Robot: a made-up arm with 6 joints.
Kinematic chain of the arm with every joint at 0, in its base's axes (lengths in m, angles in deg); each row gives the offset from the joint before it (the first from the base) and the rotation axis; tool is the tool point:
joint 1: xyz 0 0 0.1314 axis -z
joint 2: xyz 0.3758 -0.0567 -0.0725 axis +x
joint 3: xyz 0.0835 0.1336 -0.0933 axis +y
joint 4: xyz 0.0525 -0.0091 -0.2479 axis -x
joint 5: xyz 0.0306 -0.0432 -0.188 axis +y
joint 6: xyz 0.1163 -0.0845 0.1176 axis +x
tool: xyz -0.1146 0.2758 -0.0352
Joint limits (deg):
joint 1: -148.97..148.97
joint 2: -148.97..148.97
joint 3: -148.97..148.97
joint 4: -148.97..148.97
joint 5: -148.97..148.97
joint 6: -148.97..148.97
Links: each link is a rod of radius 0.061 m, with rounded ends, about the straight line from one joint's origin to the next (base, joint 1, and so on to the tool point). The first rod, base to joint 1, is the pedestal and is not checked.
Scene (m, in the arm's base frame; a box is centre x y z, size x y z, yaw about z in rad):
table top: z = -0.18
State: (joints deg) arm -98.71 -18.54 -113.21 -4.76 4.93 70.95
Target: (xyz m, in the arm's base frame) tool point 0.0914 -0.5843 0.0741
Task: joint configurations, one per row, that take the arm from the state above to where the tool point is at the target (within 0.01 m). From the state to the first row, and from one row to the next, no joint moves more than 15 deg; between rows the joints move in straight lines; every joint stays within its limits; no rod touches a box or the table.
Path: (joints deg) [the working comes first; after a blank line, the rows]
Joints at the target: 62.09 -11.62 -110.76 -15.21 -6.74 116.36
Straight joint move there: clear.

1: -84.09 -17.91 -112.99 -5.71 3.87 75.08
2: -69.47 -17.28 -112.76 -6.66 2.81 79.21
3: -54.85 -16.65 -112.54 -7.61 1.75 83.33
4: -40.24 -16.02 -112.32 -8.56 0.69 87.46
5: -25.62 -15.39 -112.10 -9.51 -0.37 91.59
6: -11.00 -14.76 -111.87 -10.46 -1.43 95.72
7: 3.62 -14.14 -111.65 -11.41 -2.49 99.85
8: 18.24 -13.51 -111.43 -12.36 -3.55 103.97
9: 32.86 -12.88 -111.20 -13.31 -4.62 108.10
10: 47.47 -12.25 -110.98 -14.26 -5.68 112.23
11: 62.09 -11.62 -110.76 -15.21 -6.74 116.36

